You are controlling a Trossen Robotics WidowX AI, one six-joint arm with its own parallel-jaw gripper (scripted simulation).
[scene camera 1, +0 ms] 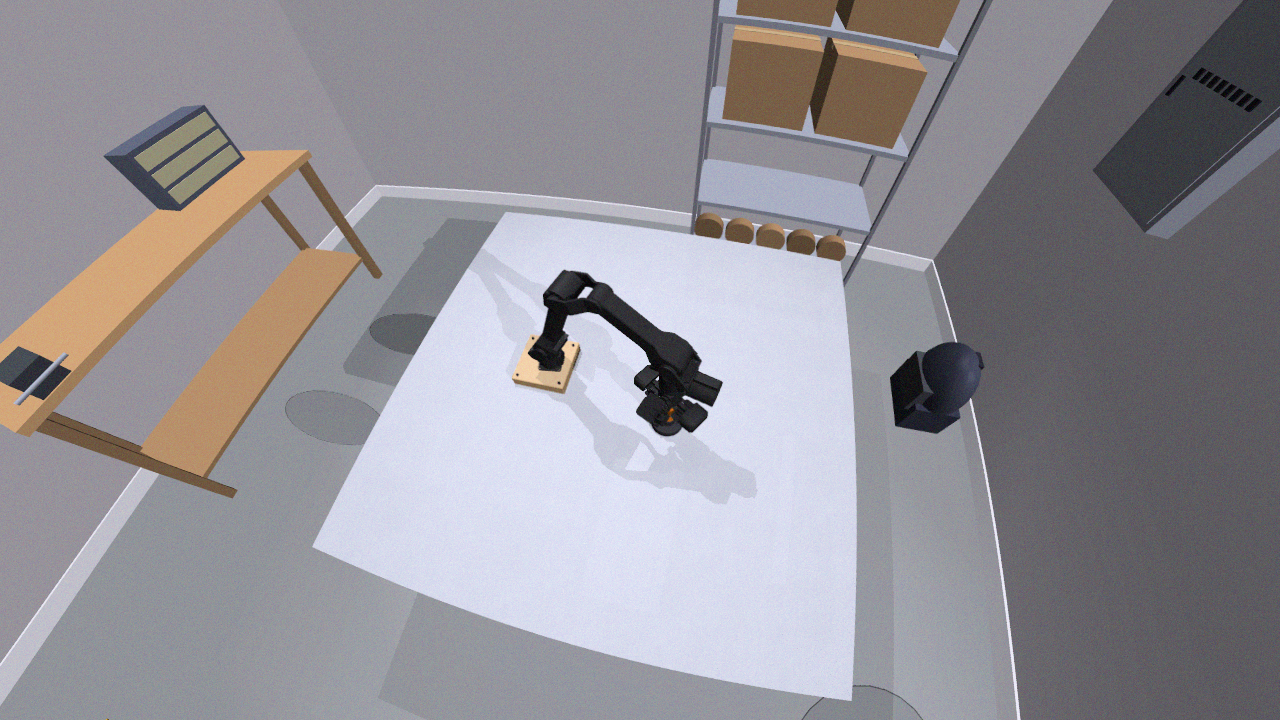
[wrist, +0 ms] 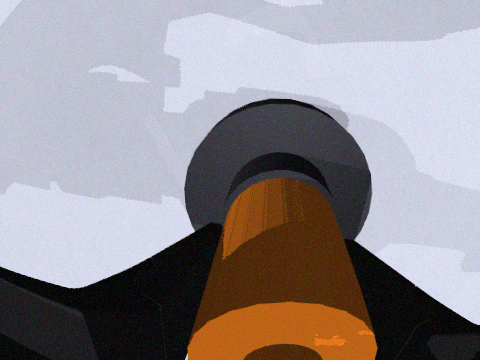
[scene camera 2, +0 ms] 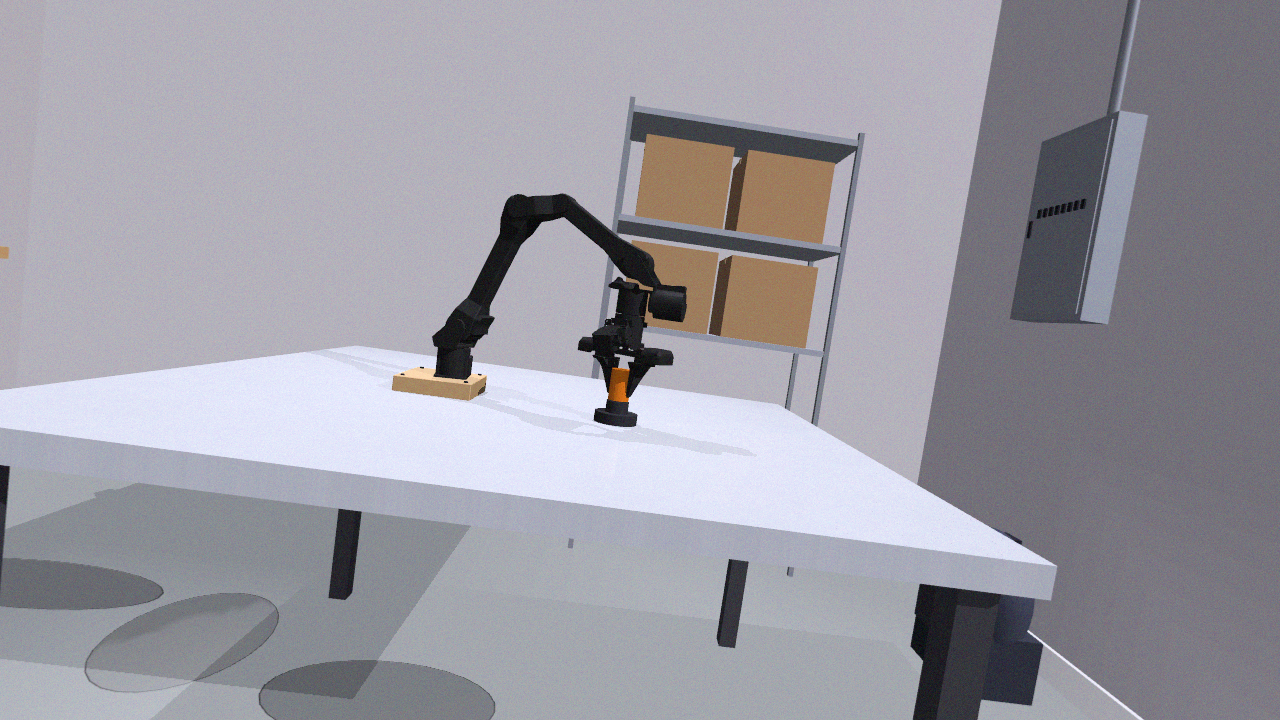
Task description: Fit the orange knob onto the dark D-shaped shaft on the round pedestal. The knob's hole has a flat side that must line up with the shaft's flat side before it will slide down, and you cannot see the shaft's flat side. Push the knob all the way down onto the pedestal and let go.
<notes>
The gripper (scene camera 2: 618,395) holds an orange knob (wrist: 281,275). Also in view: a dark round pedestal (scene camera 2: 616,413).
The gripper also shows in scene camera 1 (scene camera 1: 668,412) and in the wrist view (wrist: 281,244). The dark round pedestal shows as well in the wrist view (wrist: 267,139).
</notes>
